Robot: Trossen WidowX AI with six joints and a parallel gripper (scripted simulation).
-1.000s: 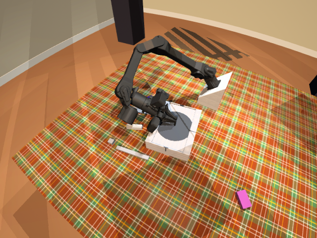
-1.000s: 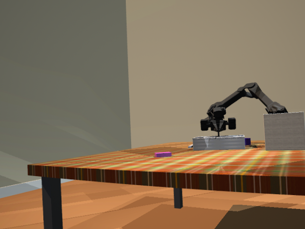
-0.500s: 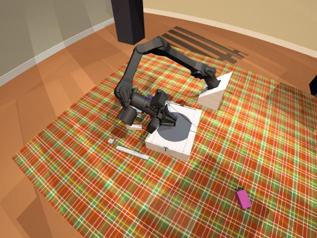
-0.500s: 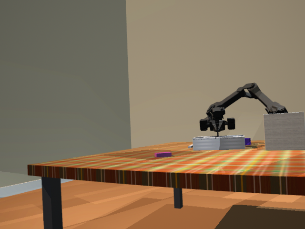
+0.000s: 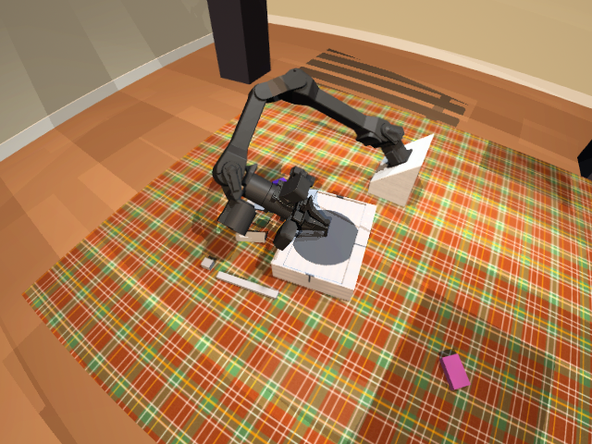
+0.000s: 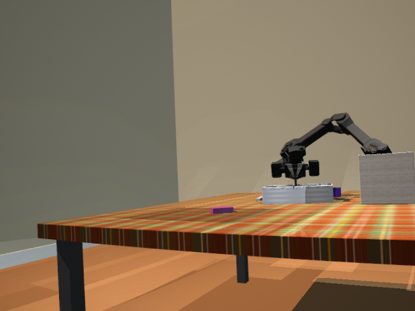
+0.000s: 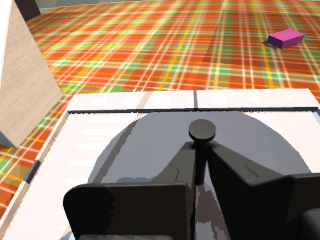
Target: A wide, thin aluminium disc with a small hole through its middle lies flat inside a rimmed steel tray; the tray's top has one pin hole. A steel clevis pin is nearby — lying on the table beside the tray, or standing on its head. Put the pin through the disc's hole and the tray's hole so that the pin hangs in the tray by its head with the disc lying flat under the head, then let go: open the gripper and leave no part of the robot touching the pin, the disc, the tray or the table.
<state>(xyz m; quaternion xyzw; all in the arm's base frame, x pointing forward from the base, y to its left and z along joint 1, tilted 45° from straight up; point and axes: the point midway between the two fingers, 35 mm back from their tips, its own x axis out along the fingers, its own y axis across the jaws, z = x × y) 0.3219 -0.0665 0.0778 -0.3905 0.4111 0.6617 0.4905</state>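
The dark clevis pin lies 1 cm below my gripper tip. From my gripper tip the other things lie so: purple cube 20 cm to the right, 11 cm behind, 7 cm below; steel tray 4 cm below, 1 cm behind; grey aluminium disc 3 cm below.
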